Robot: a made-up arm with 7 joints.
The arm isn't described. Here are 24 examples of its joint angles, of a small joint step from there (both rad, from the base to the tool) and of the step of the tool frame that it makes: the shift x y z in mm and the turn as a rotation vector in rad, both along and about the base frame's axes.
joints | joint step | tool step
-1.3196 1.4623 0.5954 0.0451 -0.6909 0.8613 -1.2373 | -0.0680 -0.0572 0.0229 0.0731 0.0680 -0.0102 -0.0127 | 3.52 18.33 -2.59 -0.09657 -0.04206 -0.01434
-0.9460 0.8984 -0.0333 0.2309 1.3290 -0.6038 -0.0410 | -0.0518 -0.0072 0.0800 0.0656 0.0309 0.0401 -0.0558 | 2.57 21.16 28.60 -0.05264 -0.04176 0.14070
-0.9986 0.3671 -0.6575 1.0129 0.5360 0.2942 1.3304 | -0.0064 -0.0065 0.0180 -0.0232 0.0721 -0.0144 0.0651 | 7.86 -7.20 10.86 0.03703 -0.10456 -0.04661
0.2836 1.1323 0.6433 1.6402 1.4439 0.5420 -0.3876 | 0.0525 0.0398 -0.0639 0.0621 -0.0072 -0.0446 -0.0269 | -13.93 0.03 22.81 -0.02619 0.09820 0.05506
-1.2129 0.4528 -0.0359 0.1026 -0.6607 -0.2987 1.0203 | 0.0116 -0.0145 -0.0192 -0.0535 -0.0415 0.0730 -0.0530 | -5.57 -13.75 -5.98 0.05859 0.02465 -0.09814
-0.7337 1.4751 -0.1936 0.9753 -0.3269 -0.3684 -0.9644 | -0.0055 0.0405 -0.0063 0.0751 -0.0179 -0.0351 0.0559 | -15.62 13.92 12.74 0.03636 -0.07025 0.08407
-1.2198 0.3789 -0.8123 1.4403 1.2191 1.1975 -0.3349 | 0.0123 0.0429 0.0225 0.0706 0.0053 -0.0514 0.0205 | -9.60 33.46 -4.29 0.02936 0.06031 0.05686
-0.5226 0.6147 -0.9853 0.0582 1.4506 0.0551 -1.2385 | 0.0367 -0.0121 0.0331 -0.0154 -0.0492 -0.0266 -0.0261 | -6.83 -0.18 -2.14 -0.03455 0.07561 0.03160
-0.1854 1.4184 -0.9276 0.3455 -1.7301 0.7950 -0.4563 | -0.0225 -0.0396 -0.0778 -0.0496 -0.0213 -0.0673 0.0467 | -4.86 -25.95 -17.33 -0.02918 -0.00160 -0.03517
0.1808 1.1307 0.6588 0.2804 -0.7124 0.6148 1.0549 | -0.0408 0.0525 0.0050 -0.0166 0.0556 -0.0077 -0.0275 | 19.02 -1.37 30.80 0.08545 -0.02146 -0.06403
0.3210 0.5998 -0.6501 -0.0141 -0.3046 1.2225 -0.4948 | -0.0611 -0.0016 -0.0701 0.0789 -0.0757 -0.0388 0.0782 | 3.33 -10.12 -9.48 0.01673 -0.00532 -0.03152
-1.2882 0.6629 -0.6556 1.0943 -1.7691 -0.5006 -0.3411 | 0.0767 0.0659 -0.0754 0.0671 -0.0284 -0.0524 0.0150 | -14.87 46.69 -37.57 0.08597 0.08942 0.15337
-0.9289 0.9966 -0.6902 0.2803 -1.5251 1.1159 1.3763 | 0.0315 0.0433 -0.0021 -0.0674 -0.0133 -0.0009 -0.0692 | -13.25 5.13 1.20 -0.05434 0.01726 -0.05006
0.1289 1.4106 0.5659 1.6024 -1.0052 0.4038 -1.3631 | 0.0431 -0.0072 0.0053 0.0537 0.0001 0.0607 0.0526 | -23.49 -7.14 -6.27 -0.05466 0.06780 0.13116
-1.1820 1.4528 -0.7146 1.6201 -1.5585 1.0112 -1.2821 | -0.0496 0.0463 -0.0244 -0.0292 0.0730 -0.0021 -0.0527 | -9.74 6.00 23.82 0.05185 -0.01172 -0.03120
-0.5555 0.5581 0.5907 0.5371 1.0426 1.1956 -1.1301 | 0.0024 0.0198 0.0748 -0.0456 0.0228 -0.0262 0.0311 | -10.86 13.38 16.30 0.07525 -0.05719 0.03602
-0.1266 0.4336 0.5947 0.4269 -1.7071 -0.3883 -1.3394 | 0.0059 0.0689 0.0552 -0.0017 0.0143 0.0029 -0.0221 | -7.74 27.18 26.93 0.10218 -0.02376 0.02645
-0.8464 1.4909 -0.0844 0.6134 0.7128 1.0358 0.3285 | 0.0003 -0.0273 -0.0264 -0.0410 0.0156 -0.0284 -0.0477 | 17.05 -11.84 -9.27 -0.02738 0.04971 -0.07607
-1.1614 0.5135 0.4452 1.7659 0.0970 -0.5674 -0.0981 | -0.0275 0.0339 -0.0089 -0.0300 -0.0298 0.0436 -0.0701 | 5.59 14.97 22.71 -0.01145 -0.02502 -0.03211
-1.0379 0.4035 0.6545 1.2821 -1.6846 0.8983 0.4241 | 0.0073 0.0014 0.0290 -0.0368 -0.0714 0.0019 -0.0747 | -4.25 13.33 9.60 -0.08981 -0.12017 0.08935
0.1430 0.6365 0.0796 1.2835 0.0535 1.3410 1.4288 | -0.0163 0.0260 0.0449 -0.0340 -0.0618 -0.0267 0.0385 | 17.40 8.84 -7.66 0.04017 -0.10533 0.00071
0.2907 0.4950 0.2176 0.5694 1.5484 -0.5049 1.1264 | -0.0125 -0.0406 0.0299 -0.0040 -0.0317 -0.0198 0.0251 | 7.70 -13.41 -3.87 -0.05847 -0.06781 0.04977
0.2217 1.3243 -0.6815 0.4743 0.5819 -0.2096 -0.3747 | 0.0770 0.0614 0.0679 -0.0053 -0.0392 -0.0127 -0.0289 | -6.90 18.77 22.54 0.04902 0.02744 0.03890
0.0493 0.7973 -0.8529 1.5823 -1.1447 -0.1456 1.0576 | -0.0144 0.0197 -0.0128 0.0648 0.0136 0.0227 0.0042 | -3.36 17.79 17.67 0.07034 0.05042 0.00632
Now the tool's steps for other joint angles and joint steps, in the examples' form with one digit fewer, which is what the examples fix.
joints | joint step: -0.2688 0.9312 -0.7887 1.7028 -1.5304 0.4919 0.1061 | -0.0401 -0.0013 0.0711 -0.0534 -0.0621 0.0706 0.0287
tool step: 31.4 -13.3 -6.5 -0.0797 -0.1184 0.0826
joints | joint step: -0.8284 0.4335 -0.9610 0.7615 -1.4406 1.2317 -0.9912 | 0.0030 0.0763 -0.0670 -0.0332 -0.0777 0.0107 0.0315
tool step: -5.8 21.2 -0.5 0.0516 0.0320 -0.0025
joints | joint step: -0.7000 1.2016 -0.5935 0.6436 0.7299 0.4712 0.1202 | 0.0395 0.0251 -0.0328 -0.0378 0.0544 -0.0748 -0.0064
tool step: -6.3 -2.9 -12.3 0.0433 0.1074 -0.0970
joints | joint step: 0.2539 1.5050 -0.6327 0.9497 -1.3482 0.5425 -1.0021 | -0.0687 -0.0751 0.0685 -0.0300 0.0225 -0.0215 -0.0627
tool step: 24.8 -14.7 -27.2 -0.1387 -0.1616 -0.0230
